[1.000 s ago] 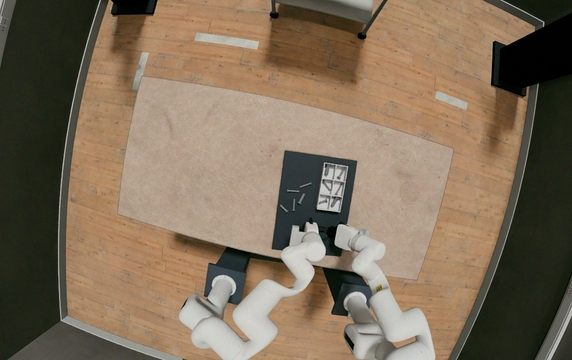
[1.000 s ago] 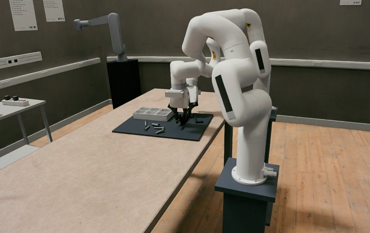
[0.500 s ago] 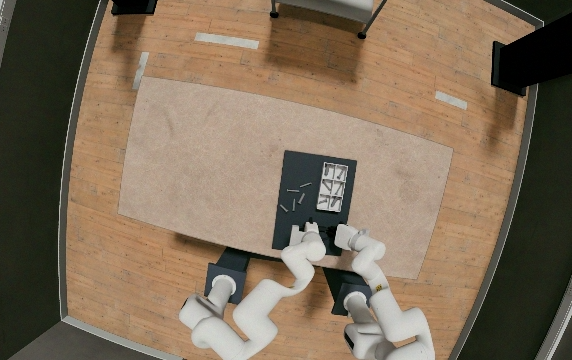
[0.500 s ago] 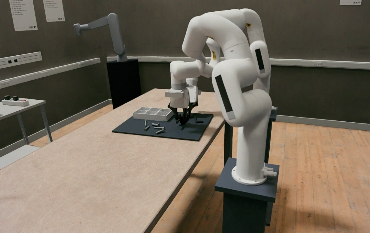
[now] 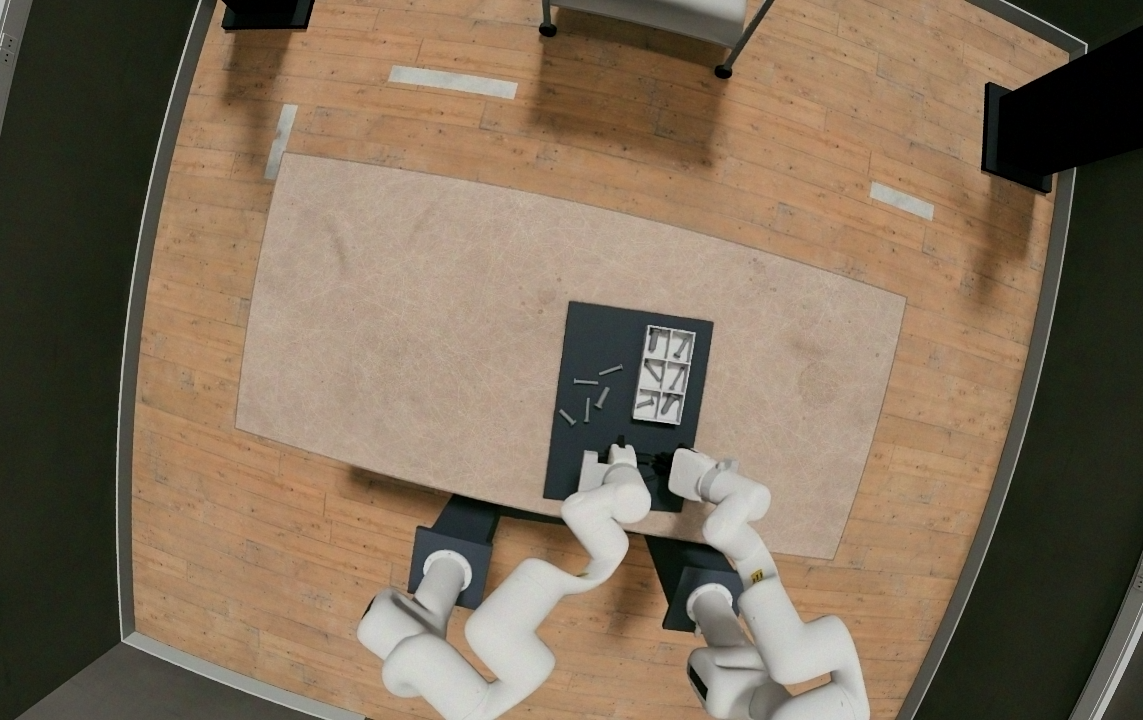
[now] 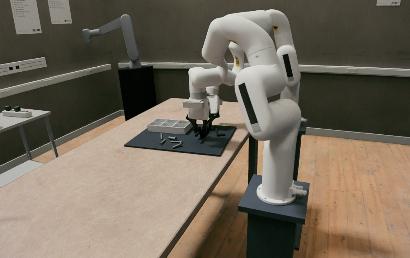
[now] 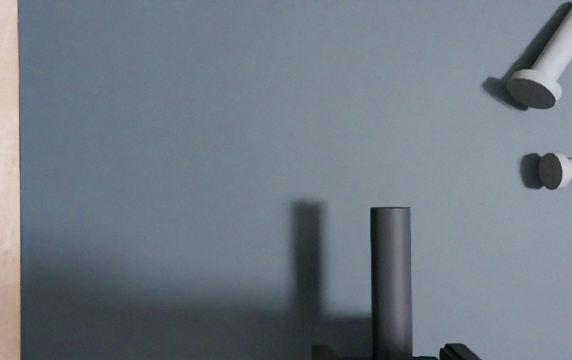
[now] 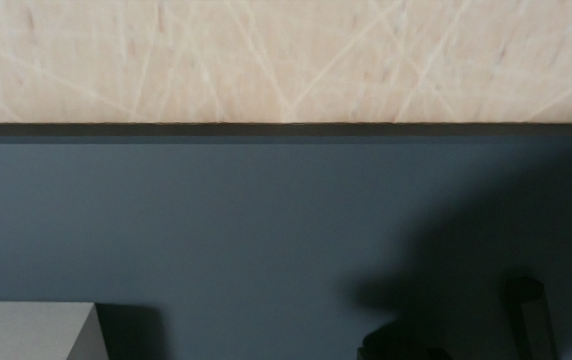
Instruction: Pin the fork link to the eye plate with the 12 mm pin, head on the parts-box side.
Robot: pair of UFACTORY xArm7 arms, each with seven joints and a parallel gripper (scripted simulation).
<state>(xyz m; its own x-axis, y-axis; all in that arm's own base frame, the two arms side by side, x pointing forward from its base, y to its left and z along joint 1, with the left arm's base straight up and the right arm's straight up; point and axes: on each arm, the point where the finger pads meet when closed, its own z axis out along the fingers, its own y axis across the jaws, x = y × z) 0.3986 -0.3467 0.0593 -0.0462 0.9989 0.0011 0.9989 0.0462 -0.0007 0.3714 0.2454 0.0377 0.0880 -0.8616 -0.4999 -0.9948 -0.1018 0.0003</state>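
My right gripper is now 60 mm to the right of the black eye plate and 20 mm above it. Round my right hand: black l-shaped piece (70 mm behind, 40 mm to the left, 20 mm below); then white parts box (200 mm ahead, 40 mm to the left, 20 mm below); then dark mat (100 mm to the left, 100 mm ahead, 30 mm below).
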